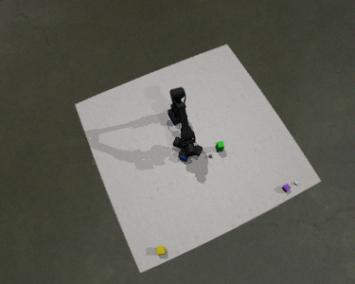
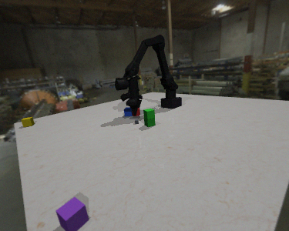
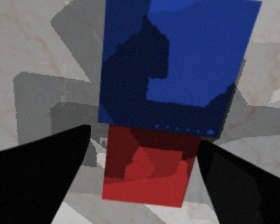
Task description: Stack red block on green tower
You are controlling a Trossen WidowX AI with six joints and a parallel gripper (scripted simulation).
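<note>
The blue block lies 40 mm ahead of my gripper tip, 30 mm to the right of it and 10 mm above it. From my gripper tip the other things lie so: yellow block (580 mm ahead, 320 mm to the right, 10 mm above); then small grey cube (140 mm to the left, 70 mm ahead); then red block (10 mm above).
</note>
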